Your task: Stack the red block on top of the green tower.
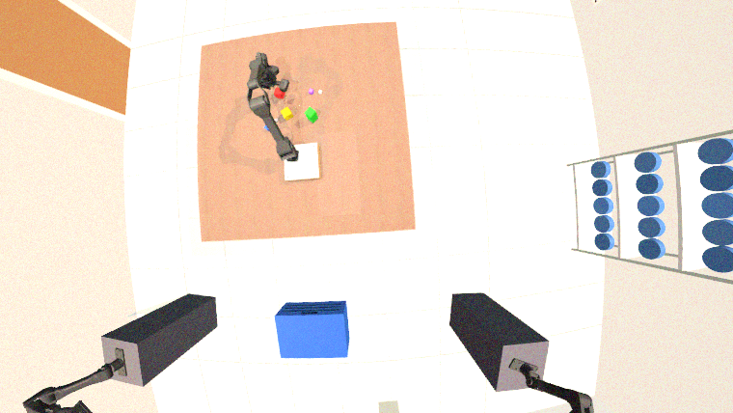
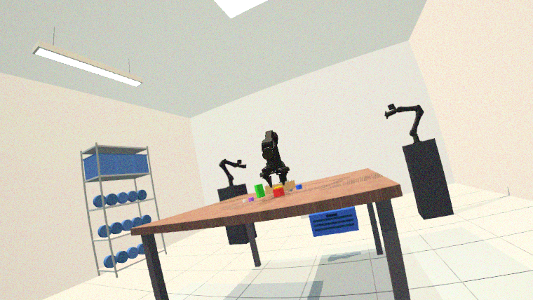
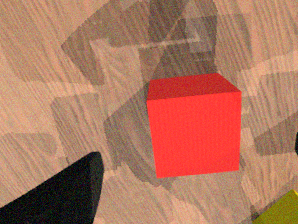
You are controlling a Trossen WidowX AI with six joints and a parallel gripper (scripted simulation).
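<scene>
The red block is 4 cm below my gripper tip. The rest, counted from my gripper tip: yellow block 13 cm behind, 6 cm to the right, 3 cm below; small blue block 21 cm behind, 5 cm to the left, 4 cm below; purple ball 19 cm to the right, 5 cm below, 1 cm ahead.
</scene>
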